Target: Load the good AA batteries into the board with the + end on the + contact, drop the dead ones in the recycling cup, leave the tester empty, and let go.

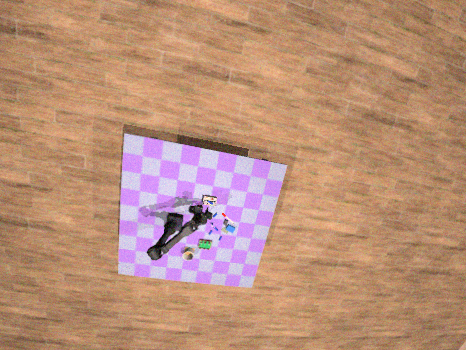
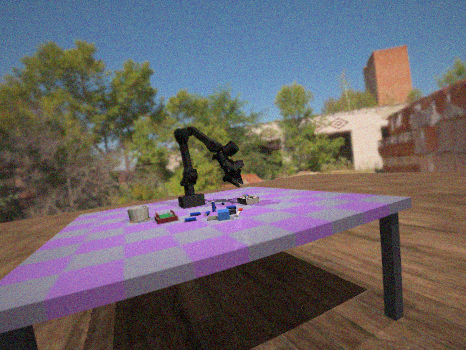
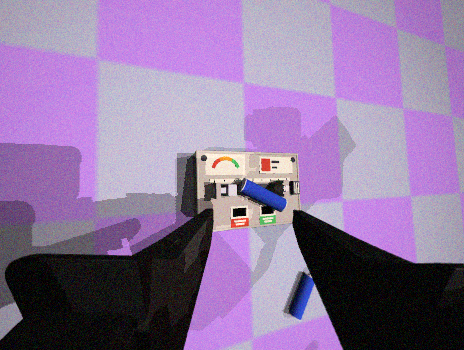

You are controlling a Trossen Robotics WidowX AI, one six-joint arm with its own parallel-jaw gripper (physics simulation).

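Places are measured from the arm's base along level axes (x back, y right, z up), in millimetres.
Pixels of known places: gripper, fingertip midpoint: (image 1: 205, 205) (image 2: 241, 185) (image 3: 253, 216); arm's base, origin of the base link: (image 1: 172, 223) (image 2: 190, 195).
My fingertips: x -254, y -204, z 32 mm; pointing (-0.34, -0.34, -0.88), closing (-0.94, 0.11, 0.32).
For each thing: its top centre in the pictures, then the offset to it from my fingertips. Level surfaces: height alone.
- tester, middle of its top: (image 3: 259, 189) (image 2: 247, 194) (image 1: 209, 202) dy -13, dx -30, dz -47 mm
- green board, middle of its top: (image 2: 165, 211) (image 1: 204, 246) dy +416, dx -33, dz -52 mm
- pale recycling cup, middle of its top: (image 2: 137, 207) (image 1: 188, 256) dy +514, dx +104, dz -30 mm
- blue block, middle of its top: (image 2: 222, 210) (image 1: 230, 229) dy +231, dx -238, dz -60 mm
- small red-ended item, middle of its top: (image 2: 238, 210) (image 1: 228, 218) dy +143, dx -205, dz -82 mm
- checkered table, its level: dz -91 mm
The tester (image 3: 253, 162) (image 1: 209, 198) (image 2: 248, 200) is a beige box with a coloured gauge and red and green labels. A blue battery (image 3: 265, 195) lies skewed across its slot, with one end over the front part of the face. My gripper (image 3: 253, 216) (image 2: 240, 184) is open and empty above the tester's near side. Another blue battery (image 3: 301, 296) lies on the table by the right finger. More blue batteries (image 1: 220, 238) (image 2: 190, 219) lie between the tester and the green board (image 1: 205, 244) (image 2: 166, 216). The pale recycling cup (image 1: 188, 254) (image 2: 138, 214) stands beside the board. Battery end marks are too small to read.
A blue block (image 1: 230, 228) (image 2: 223, 214) lies beside grey pieces on the far side of the loose batteries from the arm. A small red-ended item (image 1: 224, 215) (image 2: 240, 209) lies near it. The checkered table (image 1: 270, 172) (image 2: 160, 260) carries everything.
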